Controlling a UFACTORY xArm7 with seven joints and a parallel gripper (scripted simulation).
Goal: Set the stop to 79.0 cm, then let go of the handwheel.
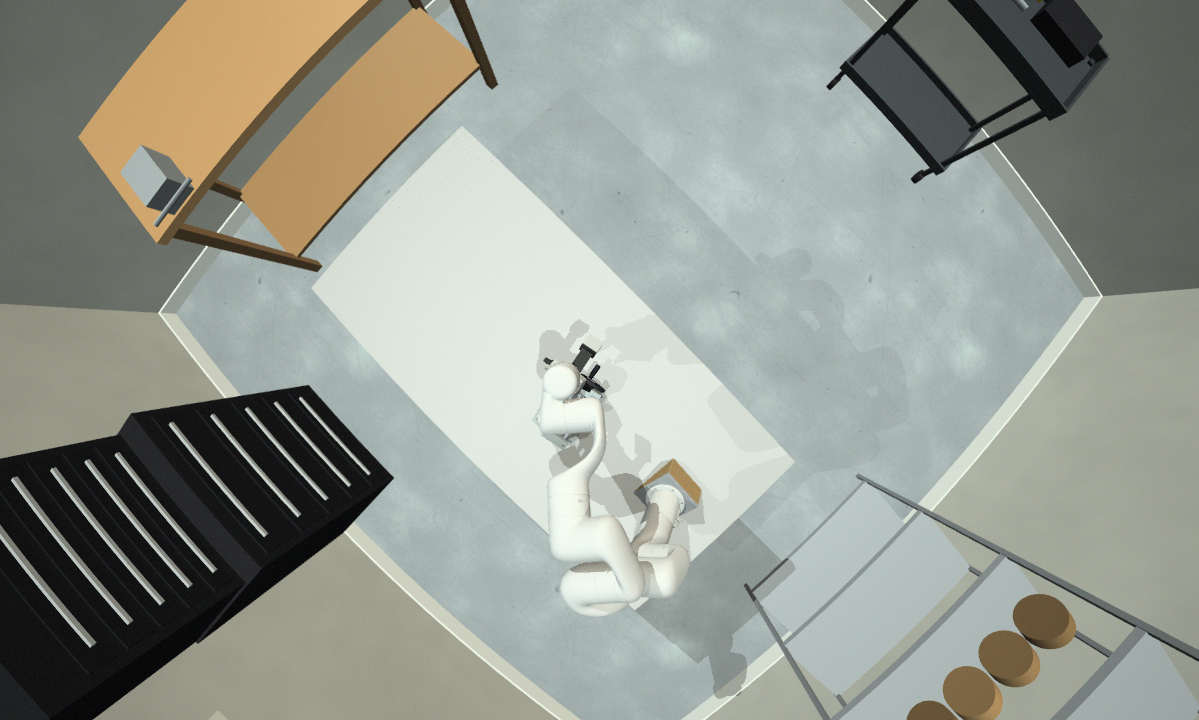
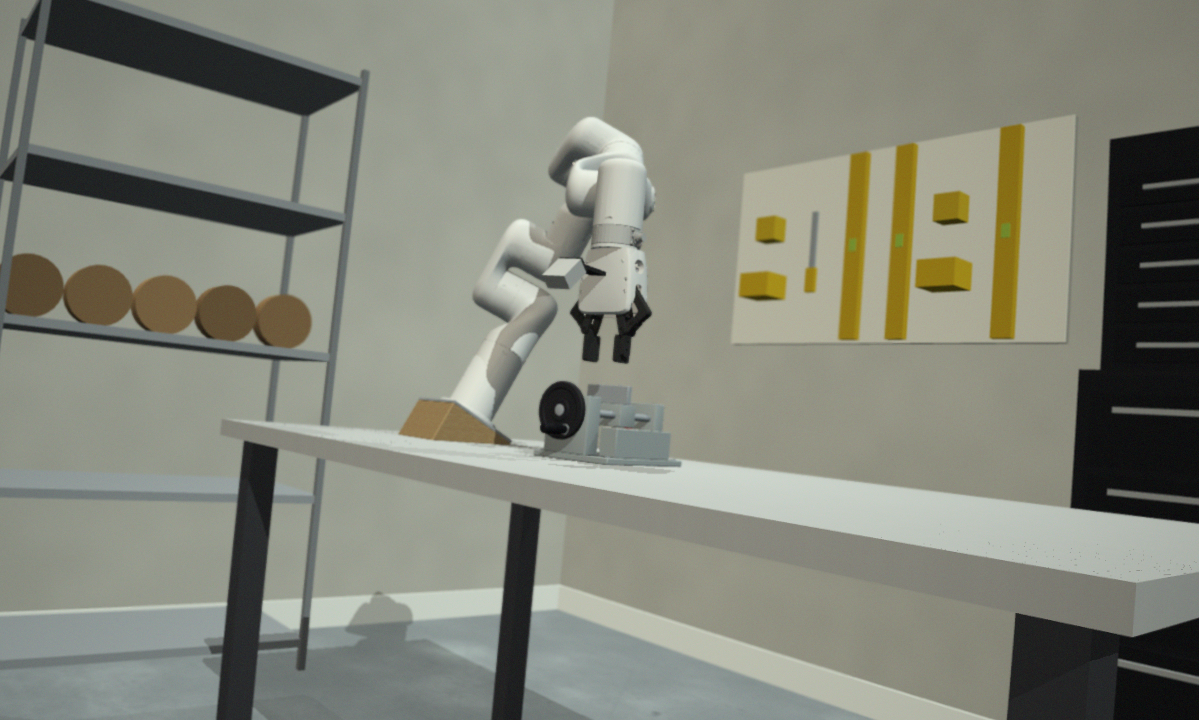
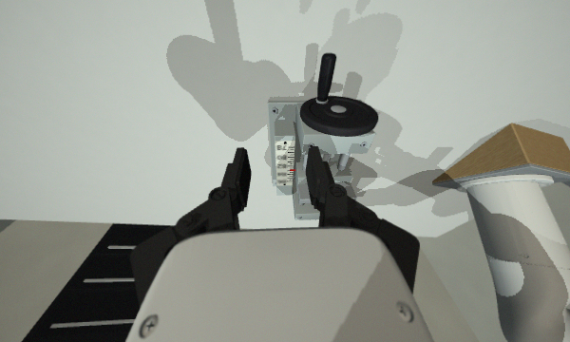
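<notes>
Now: the black handwheel 12 cm below my hand, 5 cm behind it and 4 cm to the right of it.
</notes>
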